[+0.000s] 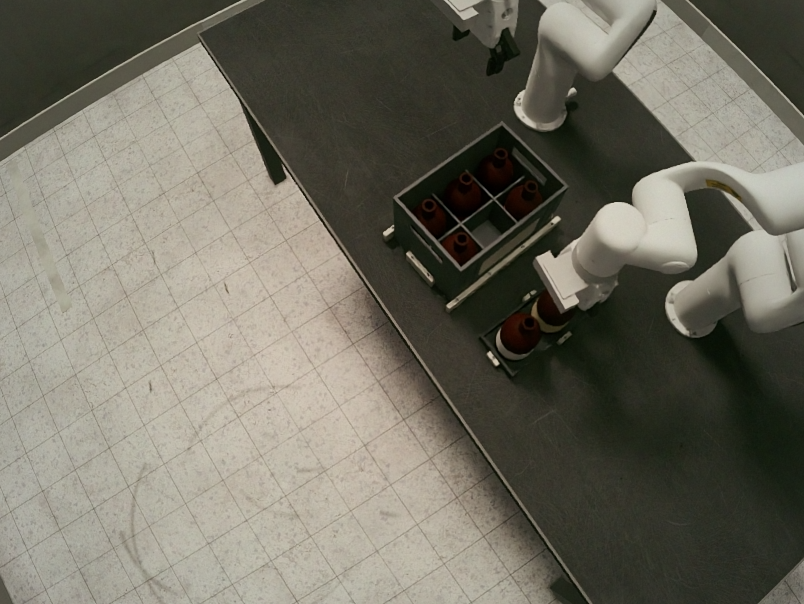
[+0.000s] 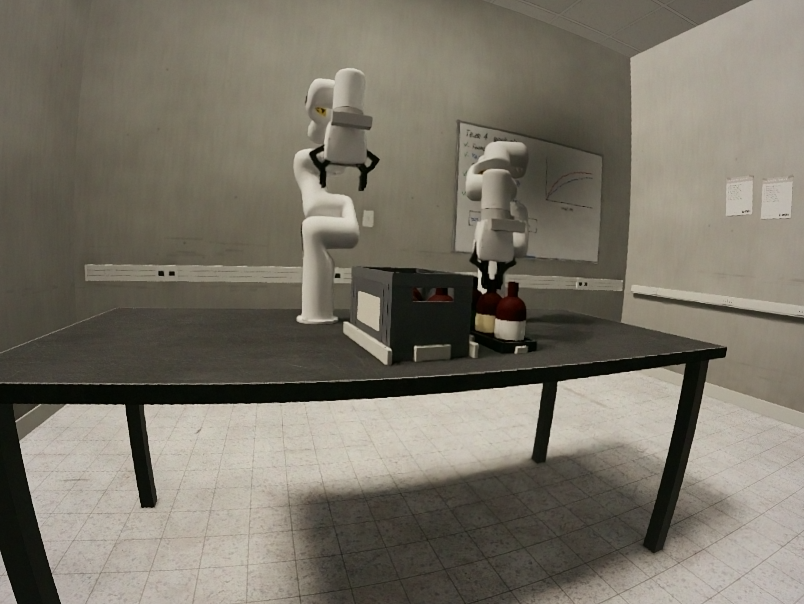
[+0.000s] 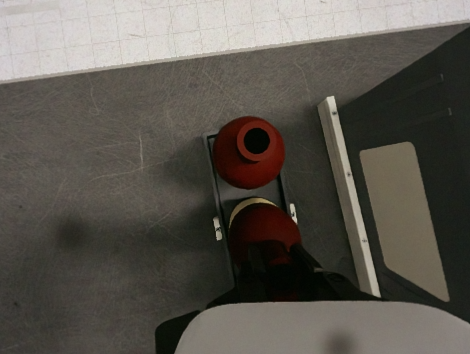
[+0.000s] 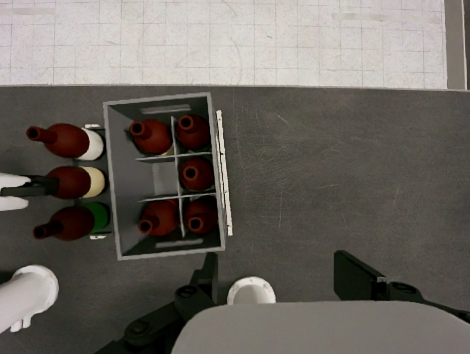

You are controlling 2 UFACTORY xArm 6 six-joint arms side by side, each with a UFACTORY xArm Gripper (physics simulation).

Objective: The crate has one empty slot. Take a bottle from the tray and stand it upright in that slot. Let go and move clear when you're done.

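Frame: origin at the left arm's base, x ahead, y left, z up, level; metres.
Seen in the pictures: left gripper, between the fingertips: point(image 2: 491, 289) point(image 3: 273, 263) point(image 4: 48, 184); right gripper, between the fingertips: point(image 1: 477, 54) point(image 2: 342, 189) point(image 4: 275, 271); left arm's base, origin of its link: point(image 1: 691, 309) point(image 4: 35, 287); right arm's base, origin of its link: point(image 1: 539, 110) point(image 2: 317, 320) point(image 4: 250, 299).
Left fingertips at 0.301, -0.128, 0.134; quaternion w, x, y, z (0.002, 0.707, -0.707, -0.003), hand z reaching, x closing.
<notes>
Offsets run from my left fingertips to a thing's top centre, as dx, dy, dz. "pt": to the spot under its first point.
The crate {+0.049, -0.233, +0.041} point(image 1: 448, 160) point(image 2: 428, 325) point(image 3: 410, 115) holds several dark red bottles upright. Its empty slot {pt +0.026, -0.216, -0.126} point(image 1: 486, 232) point(image 4: 165, 179) is the middle one on the tray side. The tray {+0.004, -0.001, -0.109} point(image 1: 488, 343) point(image 2: 527, 344) point(image 3: 240, 192) bears a white-labelled bottle {+0.092, +0.016, +0.026} point(image 1: 519, 338) point(image 2: 511, 308) point(image 3: 230, 165) point(image 4: 75, 141), a cream-labelled bottle {+0.003, +0.000, +0.026} point(image 1: 552, 315) point(image 2: 486, 321) point(image 3: 260, 225) point(image 4: 72, 182) in the middle and a green-labelled bottle {-0.083, -0.020, +0.026} point(image 4: 75, 222). My left gripper point(image 2: 492, 282) point(image 3: 273, 263) point(image 4: 48, 184) is shut on the cream-labelled bottle's neck; the bottle stands upright. My right gripper point(image 1: 477, 48) point(image 2: 343, 185) point(image 4: 275, 271) is open and empty, high above the table.
Pale strips {pt +0.035, -0.133, -0.104} point(image 1: 503, 263) point(image 3: 350, 185) point(image 4: 225, 175) lie along the crate's base, one between crate and tray. Small pale blocks {pt +0.143, +0.026, -0.119} point(image 1: 493, 358) point(image 3: 218, 228) sit against the tray. The table's edge point(image 1: 415, 354) runs beyond crate and tray. The right arm's base point(image 1: 540, 120) point(image 2: 318, 318) stands near the crate.
</notes>
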